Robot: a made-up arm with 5 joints.
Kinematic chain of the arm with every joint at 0, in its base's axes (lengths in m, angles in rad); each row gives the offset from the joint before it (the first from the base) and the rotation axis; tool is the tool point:
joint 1: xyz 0 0 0.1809 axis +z
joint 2: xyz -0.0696 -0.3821 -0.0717 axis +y
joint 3: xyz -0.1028 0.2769 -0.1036 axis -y
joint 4: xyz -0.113 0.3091 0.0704 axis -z
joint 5: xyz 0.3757 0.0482 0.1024 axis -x
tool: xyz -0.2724 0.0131 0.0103
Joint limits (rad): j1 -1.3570..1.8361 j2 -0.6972..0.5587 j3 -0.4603..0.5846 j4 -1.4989..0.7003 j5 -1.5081..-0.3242
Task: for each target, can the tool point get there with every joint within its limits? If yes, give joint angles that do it. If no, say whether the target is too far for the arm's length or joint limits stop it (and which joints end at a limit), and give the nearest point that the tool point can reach.
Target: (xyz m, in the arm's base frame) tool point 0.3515 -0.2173 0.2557
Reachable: no: joint limits stop it (at a limit: joint 1, joint 2, joint 3) | nearest point 0.2316 0.1057 0.1809 | short by 0.353 m
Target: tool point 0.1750 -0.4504 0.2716
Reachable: no: joint limits stop it (at a limit: joint 1, joint 3, joint 4, joint 5) | nearest point -0.0896 -0.3069 0.1895 | short by 0.312 m
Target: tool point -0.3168 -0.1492 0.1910
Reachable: yes | joints 1.4582 -0.0883 -0.2618 -0.6389 -1.3867
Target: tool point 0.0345 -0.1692 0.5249
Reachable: no: joint limits stop it (at a limit: joint 1, joint 2, joint 4) | nearest point -0.1115 -0.2327 0.2631 | short by 0.306 m
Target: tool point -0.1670 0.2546 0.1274
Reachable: yes | joints -0.2685 -0.4288 0.1825 0.4452 -1.0215
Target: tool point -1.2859 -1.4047 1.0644
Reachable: no: too far | nearest point -0.3312 -0.3618 0.2583 | short by 1.628 m
